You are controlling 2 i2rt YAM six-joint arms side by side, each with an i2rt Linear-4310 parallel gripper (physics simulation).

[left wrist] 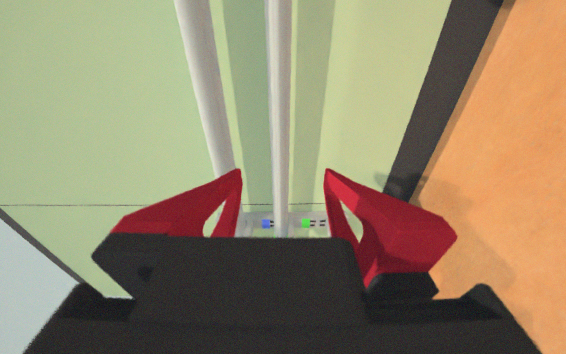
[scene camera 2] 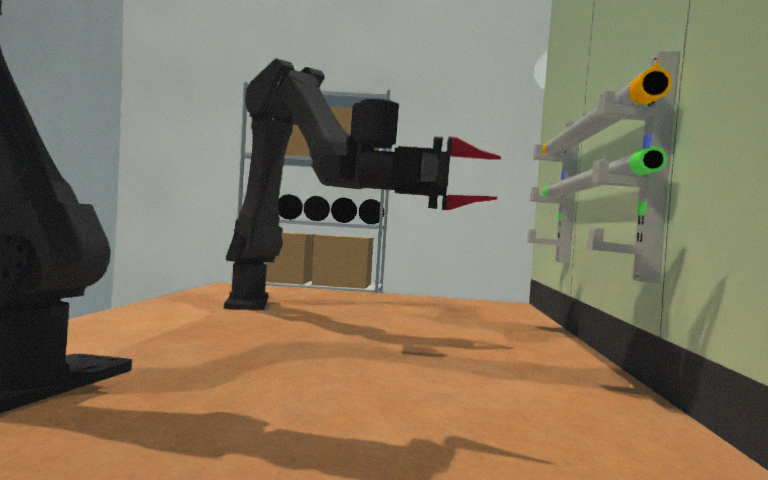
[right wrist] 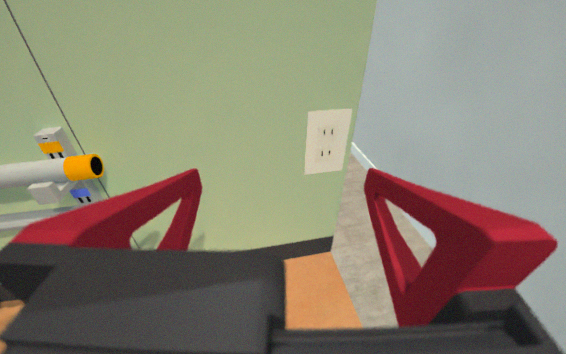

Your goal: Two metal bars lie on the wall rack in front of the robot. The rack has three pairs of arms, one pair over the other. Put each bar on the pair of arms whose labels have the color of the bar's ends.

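Frame: origin at the left arm's base, x ahead, y left, z up, level; metres.
Seen in the pictures: left gripper, fingertip midpoint: (left wrist: 282,176) (scene camera 2: 498,178); right gripper, fingertip midpoint: (right wrist: 282,178); left arm's base at its link origin: (scene camera 2: 247,302); right arm's base at its link origin: (scene camera 2: 19,391).
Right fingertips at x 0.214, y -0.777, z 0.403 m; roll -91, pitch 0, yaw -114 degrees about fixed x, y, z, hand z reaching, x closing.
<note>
Pixels of each thing's top centre, then the offset from my right fingertips to it. "spot": a spot on its surface instead. Level surfaces: height alone.
- orange-ended bar at its top centre: (left wrist: 201,119) (scene camera 2: 588,116) dx +0.276, dy +0.417, dz -0.064 m
- green-ended bar at its top centre: (left wrist: 268,111) (scene camera 2: 586,171) dx +0.276, dy +0.409, dz -0.144 m
- wooden table top at its surface level: dz -0.402 m
- wall outlet at a spot on its surface: (right wrist: 327,141) spot: dx +0.184, dy -0.160, dz -0.098 m
The orange-ended bar (scene camera 2: 583,125) (left wrist: 202,80) (right wrist: 35,171) lies on the top pair of arms of the rack (scene camera 2: 649,263) (right wrist: 53,133). The green-ended bar (scene camera 2: 578,182) (left wrist: 280,110) (right wrist: 22,220) lies on the middle pair, by the blue labels (scene camera 2: 647,140) (left wrist: 267,223) (right wrist: 80,192). The bottom arms, by the green labels (scene camera 2: 641,208) (left wrist: 306,223), hold no bar. My left gripper (scene camera 2: 498,177) (left wrist: 282,176) is half open and empty, short of the rack; the green-ended bar shows between its fingertips in the left wrist view, its ends hidden. My right gripper (right wrist: 282,178) is open and empty, facing the wall.
The green wall (scene camera 2: 719,226) stands behind the rack, with a dark strip (scene camera 2: 640,339) along its foot. The wooden table top (scene camera 2: 339,396) lies below. A shelf unit (scene camera 2: 388,113) with boxes stands at the back. A wall outlet (right wrist: 327,141) shows in the right wrist view.
</note>
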